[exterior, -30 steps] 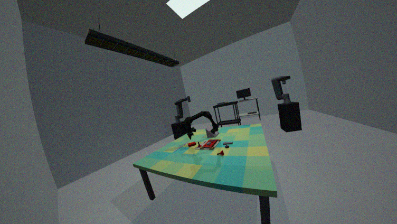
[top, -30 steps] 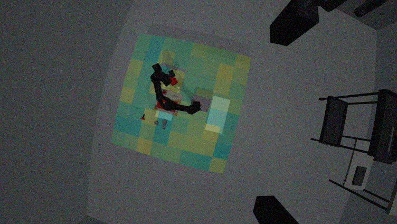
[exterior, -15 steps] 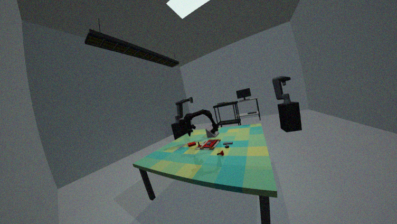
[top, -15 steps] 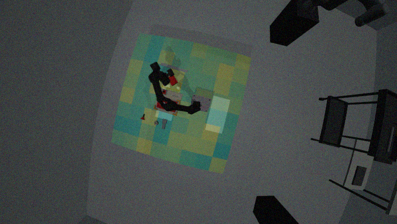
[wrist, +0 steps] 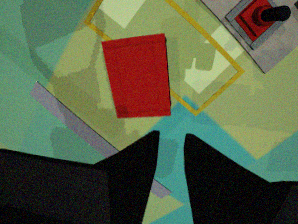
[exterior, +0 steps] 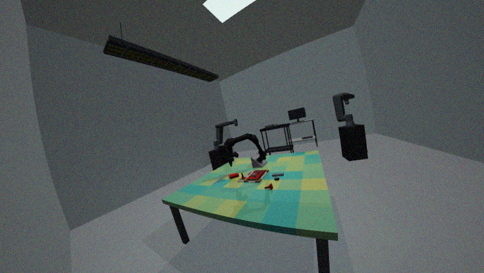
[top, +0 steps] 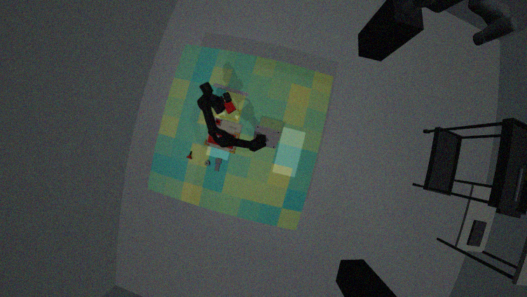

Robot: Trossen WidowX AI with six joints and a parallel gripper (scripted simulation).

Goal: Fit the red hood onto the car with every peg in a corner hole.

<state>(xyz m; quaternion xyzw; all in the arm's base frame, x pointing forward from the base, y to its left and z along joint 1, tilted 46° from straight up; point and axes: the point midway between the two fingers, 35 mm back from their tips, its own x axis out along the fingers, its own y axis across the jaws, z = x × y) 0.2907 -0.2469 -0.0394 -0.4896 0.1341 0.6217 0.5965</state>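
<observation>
Now: the red hood 11 cm below my gripper tip, 4 cm behind it and 2 cm to the right of it. Round my gripper tip: grey jig (22 cm to the left, 12 cm below, 1 cm behind).
</observation>
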